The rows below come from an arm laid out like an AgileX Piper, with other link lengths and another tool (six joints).
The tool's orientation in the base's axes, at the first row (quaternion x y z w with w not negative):
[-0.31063 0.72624 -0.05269 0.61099]
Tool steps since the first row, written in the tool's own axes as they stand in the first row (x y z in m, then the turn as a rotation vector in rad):
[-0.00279 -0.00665 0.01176 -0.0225 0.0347 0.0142]
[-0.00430 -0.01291 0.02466 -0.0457 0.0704 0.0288]
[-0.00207 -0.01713 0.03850 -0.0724 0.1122 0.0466]
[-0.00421 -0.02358 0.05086 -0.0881 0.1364 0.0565]
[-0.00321 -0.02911 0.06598 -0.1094 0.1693 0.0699]
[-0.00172 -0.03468 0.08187 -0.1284 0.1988 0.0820]
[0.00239 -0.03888 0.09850 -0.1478 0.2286 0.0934]
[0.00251 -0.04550 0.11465 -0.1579 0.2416 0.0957]
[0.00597 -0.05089 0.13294 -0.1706 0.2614 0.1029]
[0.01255 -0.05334 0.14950 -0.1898 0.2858 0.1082]
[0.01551 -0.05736 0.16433 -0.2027 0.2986 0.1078]
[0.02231 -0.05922 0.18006 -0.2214 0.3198 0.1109]
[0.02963 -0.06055 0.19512 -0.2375 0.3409 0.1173]
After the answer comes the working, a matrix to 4 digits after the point.
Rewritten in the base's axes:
[0.01356 -0.00033 0.00250 0.0010 0.0437 -0.0001]
[0.02795 -0.00066 0.00345 0.0020 0.0887 -0.0002]
[0.04218 -0.00099 0.00004 0.0039 0.1414 -0.0008]
[0.05618 -0.00131 0.00175 0.0046 0.1719 -0.0009]
[0.07217 -0.00168 -0.00033 0.0054 0.2133 -0.0010]
[0.08885 -0.00210 -0.00300 0.0063 0.2504 -0.0013]
[0.10553 -0.00254 -0.00872 0.0065 0.2877 -0.0011]
[0.12295 -0.00302 -0.00981 0.0041 0.3040 0.0010]
[0.14165 -0.00358 -0.01484 0.0039 0.3286 0.0011]
[0.15744 -0.00391 -0.02345 0.0005 0.3597 0.0051]
[0.17246 -0.00417 -0.02782 -0.0041 0.3765 0.0103]
[0.18725 -0.00440 -0.03668 -0.0083 0.4041 0.0159]
[0.20118 -0.00467 -0.04606 -0.0096 0.4312 0.0184]

The tool's axes in the first row as the columns of a matrix, in the base's axes (rounded; the answer above uses it unrounded):
[-0.0604 -0.3868 0.9202]
[-0.5156 0.8015 0.3031]
[-0.8547 -0.4561 -0.2478]

